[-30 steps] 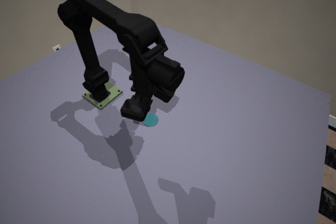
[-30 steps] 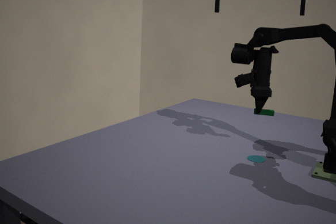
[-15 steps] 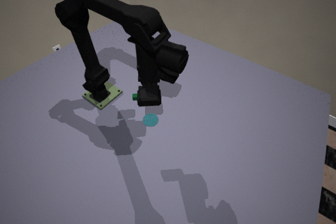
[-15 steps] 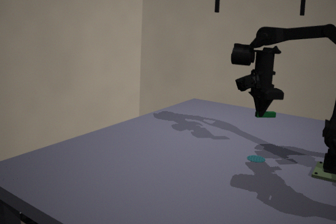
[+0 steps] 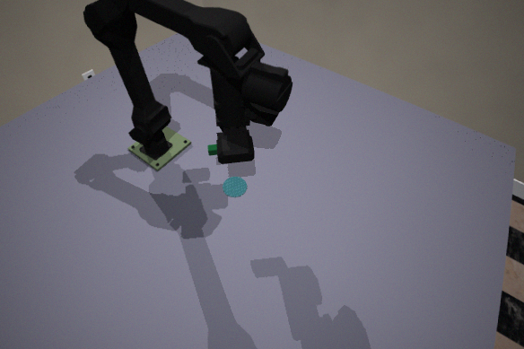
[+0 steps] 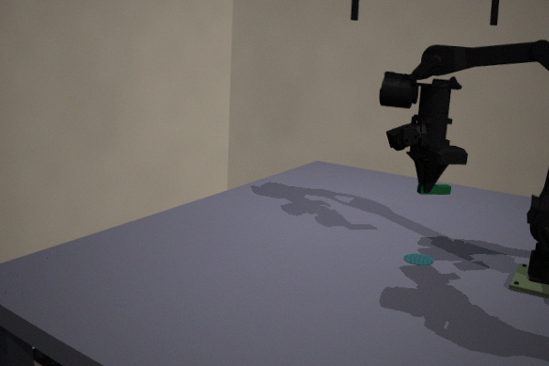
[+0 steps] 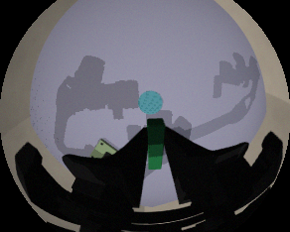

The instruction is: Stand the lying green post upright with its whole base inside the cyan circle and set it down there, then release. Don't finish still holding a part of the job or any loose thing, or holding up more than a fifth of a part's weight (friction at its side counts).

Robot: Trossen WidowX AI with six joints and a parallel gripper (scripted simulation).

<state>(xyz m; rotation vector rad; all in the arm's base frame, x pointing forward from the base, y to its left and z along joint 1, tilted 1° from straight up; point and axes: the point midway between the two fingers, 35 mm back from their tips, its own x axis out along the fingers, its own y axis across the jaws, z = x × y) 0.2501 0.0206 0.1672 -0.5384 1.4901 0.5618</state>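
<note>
Now: hand 20 mm past the green post, 10 mm to the left of it and 30 mm above it. Also, from my hand: cyan circle (180 mm below).
</note>
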